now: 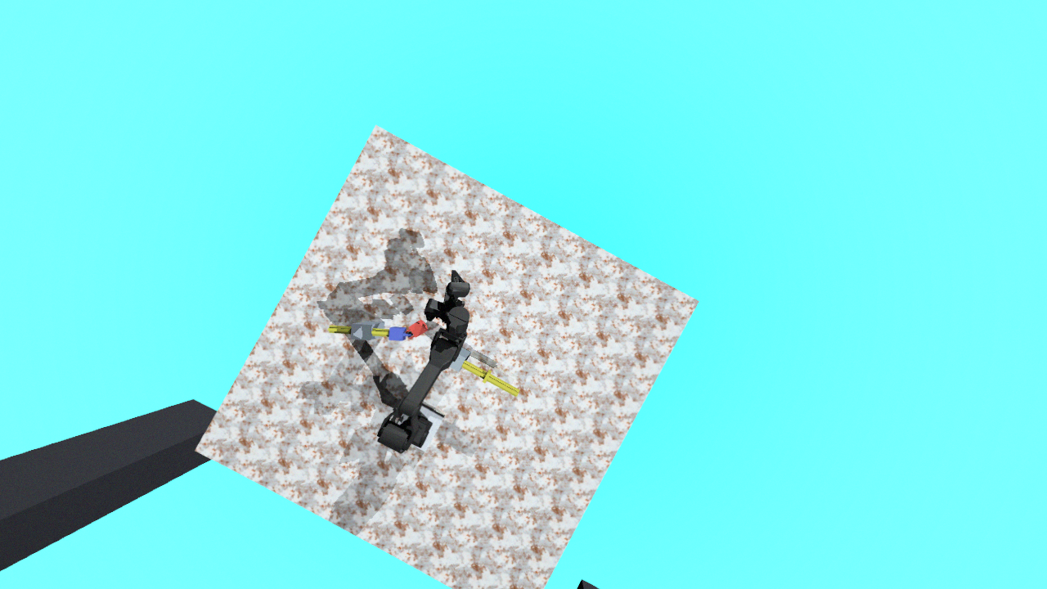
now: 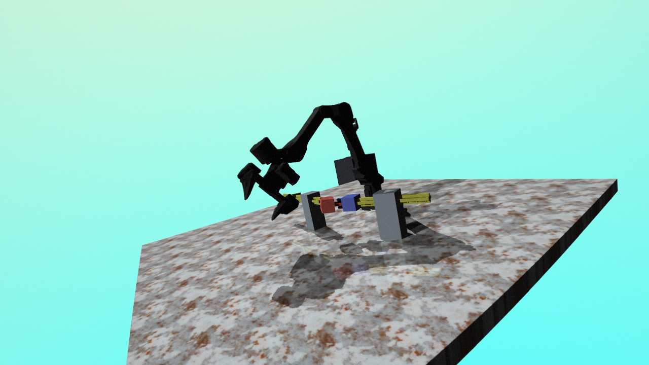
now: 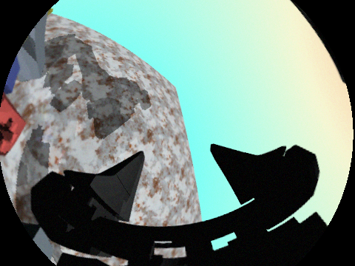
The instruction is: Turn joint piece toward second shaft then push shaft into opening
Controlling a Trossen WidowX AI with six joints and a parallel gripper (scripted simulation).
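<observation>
My gripper tip is 200 mm past the red joint piece, 40 mm above it and 30 mm to the right of it.
</observation>
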